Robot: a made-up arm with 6 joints. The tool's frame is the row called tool.
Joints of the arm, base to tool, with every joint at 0 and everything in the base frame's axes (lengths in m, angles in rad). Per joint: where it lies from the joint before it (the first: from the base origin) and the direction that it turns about. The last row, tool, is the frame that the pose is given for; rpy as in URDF.
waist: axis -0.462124 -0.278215 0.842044 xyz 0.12 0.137 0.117
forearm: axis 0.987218 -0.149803 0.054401 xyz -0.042 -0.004 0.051
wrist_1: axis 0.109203 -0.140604 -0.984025 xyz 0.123 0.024 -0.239
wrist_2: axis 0 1 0 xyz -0.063 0.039 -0.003
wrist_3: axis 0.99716 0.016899 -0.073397 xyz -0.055 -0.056 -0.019
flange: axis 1 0 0 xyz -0.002 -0.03 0.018
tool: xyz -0.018 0.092 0.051 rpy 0 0 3.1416
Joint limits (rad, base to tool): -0.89..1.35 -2.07..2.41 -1.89..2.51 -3..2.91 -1.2..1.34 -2.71..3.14
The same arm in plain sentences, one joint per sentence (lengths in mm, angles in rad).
The arm has six revolute joints in a row. What follows holds with every joint at zero, and every direction is one of the base frame's.
The first joint lies 120.0 mm along +x and 137.0 mm along +y and 117.0 mm along +z from the base frame's origin and rotates about the direction (-0.462124, -0.278215, 0.842044), from -0.8900 to 1.3500 rad.
The second joint lies 42.0 mm along -x and 4.0 mm along -y and 51.0 mm along +z from the first joint and rotates about the direction (0.987218, -0.149803, 0.054401), from -2.0700 to 2.4100 rad.
The third joint lies 123.0 mm along +x and 24.0 mm along +y and 239.0 mm along -z from the second joint and rotates about the direction (0.109203, -0.140604, -0.984025), from -1.8900 to 2.5100 rad.
The fourth joint lies 63.0 mm along -x and 39.0 mm along +y and 3.0 mm along -z from the third joint and rotates about +y, from -3.0000 to 2.9100 rad.
The fifth joint lies 55.0 mm along -x and 56.0 mm along -y and 19.0 mm along -z from the fourth joint and rotates about the direction (0.99716, 0.016899, -0.073397), from -1.2000 to 1.3400 rad.
The sixth joint lies 2.0 mm along -x and 30.0 mm along -y and 18.0 mm along +z from the fifth joint and rotates about +x, from -2.7100 to 3.1400 rad.
The tool frame, which is the frame that the pose is given for, lies 18.0 mm along -x and 92.0 mm along +y and 51.0 mm along +z from the sixth joint; its axes are the base frame's turned by roll 0.0000, pitch 0.0000 and yaw -3.1416 rad (as in URDF: about the fixed x, then y, then z).

